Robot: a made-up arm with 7 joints. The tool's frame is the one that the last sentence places. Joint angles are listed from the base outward.
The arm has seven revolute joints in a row. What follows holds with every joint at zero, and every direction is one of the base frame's.
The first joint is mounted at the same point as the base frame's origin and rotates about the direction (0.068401, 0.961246, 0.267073), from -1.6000 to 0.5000 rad.
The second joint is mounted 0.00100 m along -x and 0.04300 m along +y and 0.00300 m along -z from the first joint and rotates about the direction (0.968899, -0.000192, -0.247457), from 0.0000 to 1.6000 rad.
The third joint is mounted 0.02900 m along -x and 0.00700 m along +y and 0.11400 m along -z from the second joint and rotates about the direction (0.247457, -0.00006, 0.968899), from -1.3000 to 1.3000 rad.
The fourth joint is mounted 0.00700 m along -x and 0.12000 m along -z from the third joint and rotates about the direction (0.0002, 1, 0.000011), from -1.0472 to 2.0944 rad.
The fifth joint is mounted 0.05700 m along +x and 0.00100 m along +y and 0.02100 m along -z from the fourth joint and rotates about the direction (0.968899, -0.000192, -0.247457), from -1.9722 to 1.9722 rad.
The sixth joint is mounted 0.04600 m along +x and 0.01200 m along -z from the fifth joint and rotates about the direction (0.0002, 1, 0.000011), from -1.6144 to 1.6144 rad.
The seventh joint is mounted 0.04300 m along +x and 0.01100 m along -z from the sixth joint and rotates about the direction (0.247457, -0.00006, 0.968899), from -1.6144 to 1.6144 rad.
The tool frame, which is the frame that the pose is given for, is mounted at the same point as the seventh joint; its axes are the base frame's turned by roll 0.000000, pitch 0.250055 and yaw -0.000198 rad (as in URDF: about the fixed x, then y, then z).
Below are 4 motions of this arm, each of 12 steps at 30 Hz.
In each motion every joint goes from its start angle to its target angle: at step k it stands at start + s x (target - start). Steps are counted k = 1, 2, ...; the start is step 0. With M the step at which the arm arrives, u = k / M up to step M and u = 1 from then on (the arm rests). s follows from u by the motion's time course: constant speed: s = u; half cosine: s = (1 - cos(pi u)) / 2; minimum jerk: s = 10 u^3 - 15 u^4 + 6 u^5.
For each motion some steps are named. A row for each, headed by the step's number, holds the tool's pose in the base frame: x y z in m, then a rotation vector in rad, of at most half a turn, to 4 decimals.
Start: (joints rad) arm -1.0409 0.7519 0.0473 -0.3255 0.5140 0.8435 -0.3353
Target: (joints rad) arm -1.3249 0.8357 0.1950 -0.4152 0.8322 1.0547 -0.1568
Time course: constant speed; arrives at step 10
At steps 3, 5, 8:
3: 0.2594 0.1597 0.0480 0.8824 -0.3588 0.5703
5: 0.2511 0.1635 0.0657 0.8424 -0.4224 0.7205
8: 0.2358 0.1691 0.0898 0.7570 -0.5136 0.9445

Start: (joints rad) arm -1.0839 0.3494 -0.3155 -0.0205 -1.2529 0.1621 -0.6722
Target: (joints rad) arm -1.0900 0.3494 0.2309 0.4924 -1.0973 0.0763 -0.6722
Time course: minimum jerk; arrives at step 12
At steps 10, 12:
10: 0.3492 0.0997 -0.0761 -0.7639 -0.6183 -0.7874
12: 0.3497 0.1033 -0.0781 -0.7728 -0.6192 -0.7612

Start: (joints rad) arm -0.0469 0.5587 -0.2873 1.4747 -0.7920 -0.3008 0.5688
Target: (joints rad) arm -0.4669 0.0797 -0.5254 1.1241 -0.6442 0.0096 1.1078
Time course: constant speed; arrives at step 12
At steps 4, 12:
4: 0.0375 0.1815 -0.3636 0.4912 1.1204 1.0661
12: 0.1493 0.0191 -0.3590 0.4339 0.9573 0.8212

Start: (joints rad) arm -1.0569 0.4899 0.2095 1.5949 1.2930 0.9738 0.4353
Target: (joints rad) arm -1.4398 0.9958 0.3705 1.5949 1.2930 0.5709 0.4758
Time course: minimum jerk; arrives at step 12
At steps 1, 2, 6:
1: 0.2741 0.2049 -0.2058 1.8209 1.2943 0.7655
2: 0.2764 0.2087 -0.2006 1.8091 1.2819 0.7817
6: 0.2953 0.2630 -0.1155 1.6201 1.0723 1.0203

